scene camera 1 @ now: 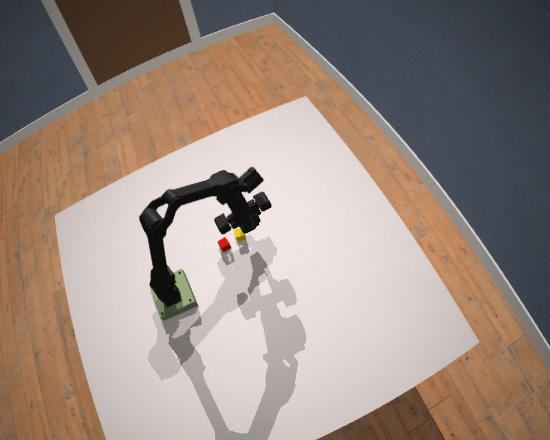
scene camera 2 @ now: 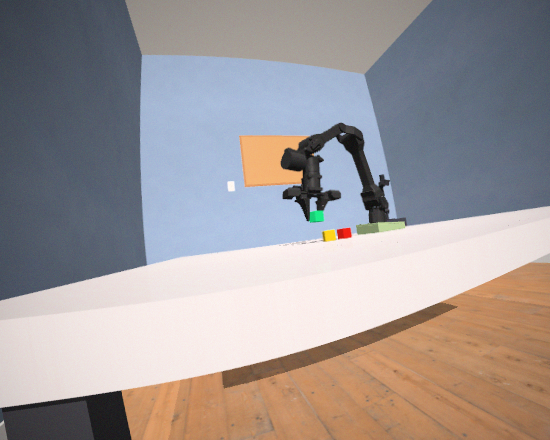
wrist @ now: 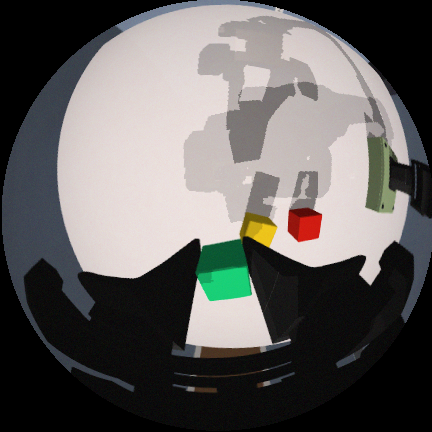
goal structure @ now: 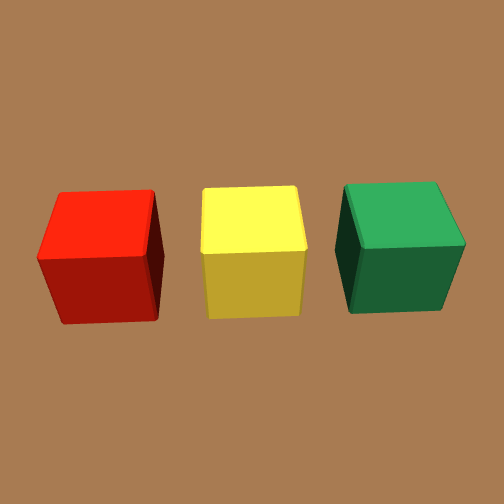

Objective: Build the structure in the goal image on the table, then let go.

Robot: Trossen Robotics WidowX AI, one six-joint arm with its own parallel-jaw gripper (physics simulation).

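Places are measured from the arm's base along level axes (x left, y back, z up), in millimetres.
Pixels of known places: gripper, fingertip midpoint: [scene camera 2: 313,221] [wrist: 220,242]; arm's base at its link origin: [scene camera 1: 171,296] [scene camera 2: 378,223] [wrist: 392,174].
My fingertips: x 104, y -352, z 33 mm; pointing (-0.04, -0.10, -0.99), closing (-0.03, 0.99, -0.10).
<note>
For each thing: its top centre in the pictures, then the offset to it from my fingertips. Level surfaces: height alone.
- green cube at its top centre: [wrist: 224,286] [scene camera 2: 315,211] dx +18, dy +4, dz +30 mm
- table at its surface level: dz -69 mm
- yellow cube at its top centre: [wrist: 259,236] [scene camera 2: 328,230] [scene camera 1: 239,232] dx +13, dy +41, dz -36 mm
- red cube at its top centre: [wrist: 310,228] [scene camera 2: 343,228] [scene camera 1: 223,242] dx +3, dy +106, dz -36 mm
My gripper [scene camera 2: 315,214] [wrist: 220,242] is shut on a green cube [scene camera 2: 317,216] [wrist: 225,282] and holds it above the table [scene camera 1: 350,250] [scene camera 2: 200,280] [wrist: 125,150]. The green cube is hidden in scene camera 1. A yellow cube [scene camera 1: 240,234] [scene camera 2: 329,235] [wrist: 260,230] sits on the table, lower than the held cube and close to it in the wrist view, partly behind a fingertip there. A red cube [scene camera 1: 224,244] [scene camera 2: 344,233] [wrist: 304,225] sits on the table beside the yellow cube, with a small gap between them, on the side of the arm's base.
The arm's green base plate [scene camera 1: 186,290] [scene camera 2: 380,228] [wrist: 377,175] stands on the table, beyond the red cube from the yellow one. Shadows of the arm fall across the table near the cubes.
</note>
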